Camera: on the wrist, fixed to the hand. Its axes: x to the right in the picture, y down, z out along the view.
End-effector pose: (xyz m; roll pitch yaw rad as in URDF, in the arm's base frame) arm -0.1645 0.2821 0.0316 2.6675 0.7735 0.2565
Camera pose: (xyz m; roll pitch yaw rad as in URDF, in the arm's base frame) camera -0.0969 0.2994 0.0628 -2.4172 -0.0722 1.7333
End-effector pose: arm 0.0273 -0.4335 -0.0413 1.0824 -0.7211 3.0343
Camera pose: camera -0.0017 -0.5019 -0.0232 1.6317 0.8272 -3.0964
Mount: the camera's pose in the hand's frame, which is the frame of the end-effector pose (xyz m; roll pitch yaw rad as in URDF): 0.0281 0.0328 -0.0631 -0.0423 0.5913 -1.5508
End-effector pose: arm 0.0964 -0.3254 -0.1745 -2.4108 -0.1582 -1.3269
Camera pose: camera 0.0376 -0.3646 -0.1453 2.5604 -1.2857 0.7498
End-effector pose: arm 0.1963 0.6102 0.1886 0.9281 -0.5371 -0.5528
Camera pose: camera 0.2587 0.6541 0.1930 1.4337 1.0149 -0.6501
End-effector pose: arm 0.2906 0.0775 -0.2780 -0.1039 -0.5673 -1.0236
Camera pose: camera 0.3437 0.0405 -0.3187 0.5770 0.3964 -2.3023
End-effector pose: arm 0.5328 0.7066 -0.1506 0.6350 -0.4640 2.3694
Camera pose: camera 0.4602 0.6882 -0.1661 0.9379 0.9867 1.7106
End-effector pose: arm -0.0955 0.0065 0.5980 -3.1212 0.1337 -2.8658
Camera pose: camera -0.1396 0.0294 0.6561 -3.0209 -0.6028 -1.4081
